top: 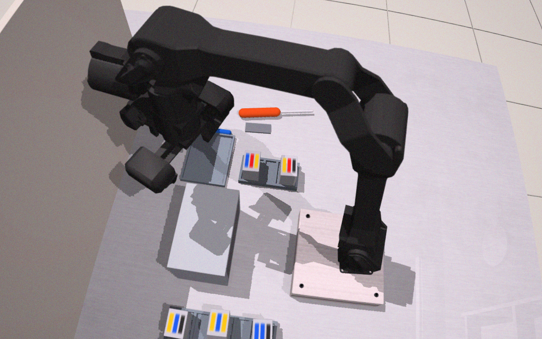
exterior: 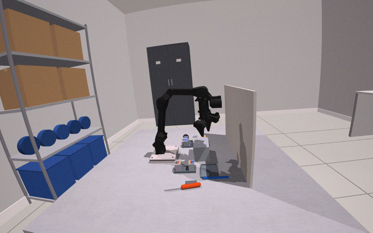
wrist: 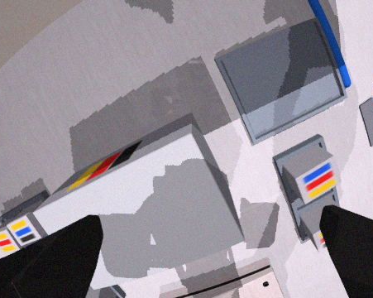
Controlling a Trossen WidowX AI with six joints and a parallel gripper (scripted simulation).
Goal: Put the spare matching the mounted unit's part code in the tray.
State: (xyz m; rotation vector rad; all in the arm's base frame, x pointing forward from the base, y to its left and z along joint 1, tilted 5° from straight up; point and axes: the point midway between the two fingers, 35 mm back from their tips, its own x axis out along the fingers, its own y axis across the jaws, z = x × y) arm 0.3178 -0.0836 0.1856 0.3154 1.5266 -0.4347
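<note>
My gripper tip is 170 mm past the spare, 80 mm to the left of it and 150 mm above it. Round my gripper tip: grey tray 110 mm to the right, 180 mm below; then mounted unit 30 mm behind, 90 mm to the left, 140 mm below; then tall panel 200 mm ahead, 70 mm to the left, 40 mm above.
</note>
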